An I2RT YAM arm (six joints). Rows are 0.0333 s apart.
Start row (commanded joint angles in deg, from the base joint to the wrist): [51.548, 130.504, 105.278, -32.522, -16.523, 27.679]
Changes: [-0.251, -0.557, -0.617, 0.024, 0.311, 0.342]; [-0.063, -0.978, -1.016, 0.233, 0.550, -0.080]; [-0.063, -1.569, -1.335, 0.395, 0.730, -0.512]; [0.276, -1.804, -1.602, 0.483, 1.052, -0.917]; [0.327, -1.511, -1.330, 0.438, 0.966, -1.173]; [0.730, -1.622, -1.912, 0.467, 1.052, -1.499]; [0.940, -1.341, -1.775, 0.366, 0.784, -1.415]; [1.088, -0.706, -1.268, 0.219, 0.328, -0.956]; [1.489, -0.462, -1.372, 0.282, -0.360, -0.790]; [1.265, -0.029, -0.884, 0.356, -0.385, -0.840]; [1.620, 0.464, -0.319, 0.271, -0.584, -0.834]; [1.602, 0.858, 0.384, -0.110, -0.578, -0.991]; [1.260, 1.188, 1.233, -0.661, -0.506, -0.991]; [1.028, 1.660, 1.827, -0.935, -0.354, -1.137]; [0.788, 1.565, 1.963, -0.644, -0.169, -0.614]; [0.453, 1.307, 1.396, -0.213, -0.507, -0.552]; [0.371, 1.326, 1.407, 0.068, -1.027, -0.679]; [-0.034, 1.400, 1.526, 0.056, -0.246, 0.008]
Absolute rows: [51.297, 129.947, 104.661, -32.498, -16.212, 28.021]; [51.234, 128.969, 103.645, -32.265, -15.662, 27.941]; [51.171, 127.400, 102.310, -31.870, -14.932, 27.429]; [51.447, 125.596, 100.708, -31.387, -13.880, 26.512]; [51.774, 124.085, 99.378, -30.949, -12.914, 25.339]; [52.504, 122.463, 97.466, -30.482, -11.862, 23.840]; [53.444, 121.122, 95.691, -30.116, -11.078, 22.425]; [54.532, 120.416, 94.423, -29.897, -10.750, 21.469]; [56.021, 119.954, 93.051, -29.615, -11.110, 20.679]; [57.286, 119.925, 92.167, -29.259, -11.495, 19.839]; [58.906, 120.389, 91.848, -28.988, -12.079, 19.005]; [60.508, 121.247, 92.232, -29.098, -12.657, 18.014]; [61.768, 122.435, 93.465, -29.759, -13.163, 17.023]; [62.796, 124.095, 95.292, -30.694, -13.517, 15.886]; [63.584, 125.660, 97.255, -31.338, -13.686, 15.272]; [64.037, 126.967, 98.651, -31.551, -14.193, 14.720]; [64.408, 128.293, 100.058, -31.483, -15.220, 14.041]; [64.374, 129.693, 101.584, -31.427, -15.466, 14.049]
